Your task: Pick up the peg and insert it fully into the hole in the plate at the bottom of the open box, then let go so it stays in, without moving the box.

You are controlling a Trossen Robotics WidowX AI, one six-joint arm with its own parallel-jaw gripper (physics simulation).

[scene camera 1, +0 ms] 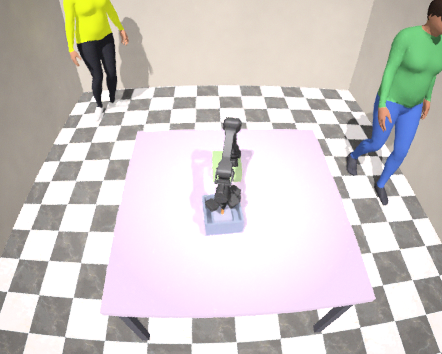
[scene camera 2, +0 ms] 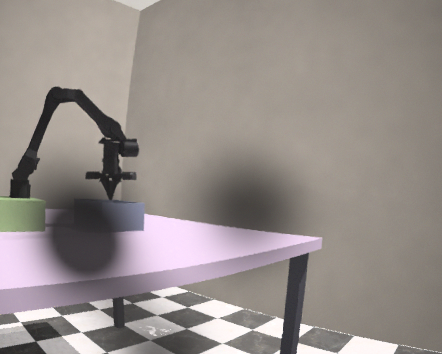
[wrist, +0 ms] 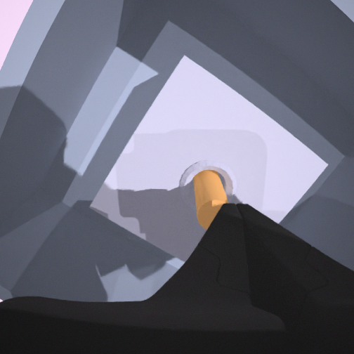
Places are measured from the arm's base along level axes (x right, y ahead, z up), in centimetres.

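Pixels of known places: gripper, fingertip midpoint: (scene camera 1: 222,208) (scene camera 2: 110,199); arm's base, link origin: (scene camera 1: 232,162) (scene camera 2: 19,197).
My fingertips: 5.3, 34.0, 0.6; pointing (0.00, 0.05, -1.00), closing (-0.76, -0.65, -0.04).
Note:
For each thing: its top centre in the pictures, then the offset to it from my fingertips, as dx, dy, dz. Level surfaces: height alone.
- orange peg, top centre: (scene camera 1: 222,209) +0.2, -0.9, -1.5
- blue-grey open box, top centre: (scene camera 2: 108,201) (scene camera 1: 222,208) +0.2, -0.9, -0.5
- pink table, surface height: dz -10.3
The orange peg (scene camera 1: 222,211) (wrist: 208,187) stands in the round hole (wrist: 190,174) of the pale plate (wrist: 200,100). It leans slightly in the wrist view, with much of its length above the plate. How deep its lower end sits is hidden. The plate lies at the bottom of the blue-grey open box (scene camera 1: 224,228) (scene camera 2: 127,217) (wrist: 300,60). My gripper (scene camera 1: 223,207) (scene camera 2: 111,199) (wrist: 233,215) is shut with nothing between its fingers. It points down at the box, its tips beside the peg's top end and partly covering it in the wrist view.
A green block (scene camera 1: 217,160) (scene camera 2: 22,215) stands on the pink table (scene camera 1: 165,270) (scene camera 2: 200,240) near the arm's base. The box walls surround the fingertips. Two people stand beyond the table in scene camera 1. Dark blurs cover parts of scene camera 2, including part of the box.

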